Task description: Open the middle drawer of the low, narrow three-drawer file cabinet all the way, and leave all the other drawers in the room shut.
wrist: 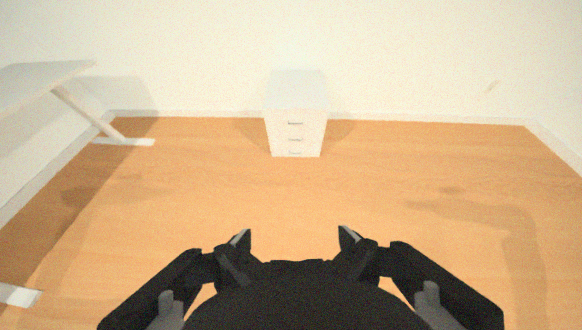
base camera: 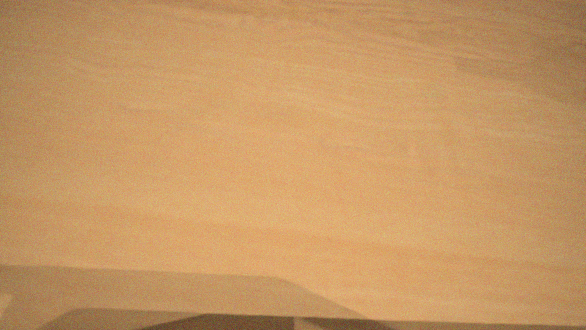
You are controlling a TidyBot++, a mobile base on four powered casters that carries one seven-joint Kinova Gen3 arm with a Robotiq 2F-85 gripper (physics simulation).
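Frame: origin at the arm's base, x back, y left, z down, level; centimetres.
Seen in the pictures: gripper, between the fingertips: (wrist: 294,237).
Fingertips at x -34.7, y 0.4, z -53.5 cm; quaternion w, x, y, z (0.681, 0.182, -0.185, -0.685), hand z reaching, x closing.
Note:
A point is followed by its place in that frame.
The low, narrow white file cabinet (wrist: 305,131) @[x -113.6, y -10.2, z 6.8 cm] stands against the far wall, a little above the centre of the wrist view. Its front faces me with three drawers, each with a small grey handle; all three look shut. The middle drawer's handle (wrist: 295,139) @[x -111.2, y -2.9, z 12.1 cm] shows at the centre of the front. My gripper (wrist: 294,237) @[x -34.7, y 0.4, z -53.5 cm] is open and empty at the bottom of the wrist view, well short of the cabinet. The cabinet does not show in the base camera view.
A white desk (wrist: 45,82) @[x -122.6, y 145.1, z -32.4 cm] with slanting legs and flat white feet stands at the left by the wall. A white skirting board (wrist: 425,118) @[x -159.6, y -144.5, z 35.4 cm] runs along the far wall, with a corner at the right. The base camera view shows wooden floor (base camera: 290,150) @[x -44.0, y -3.1, z 39.6 cm] with shadows along its lower edge.

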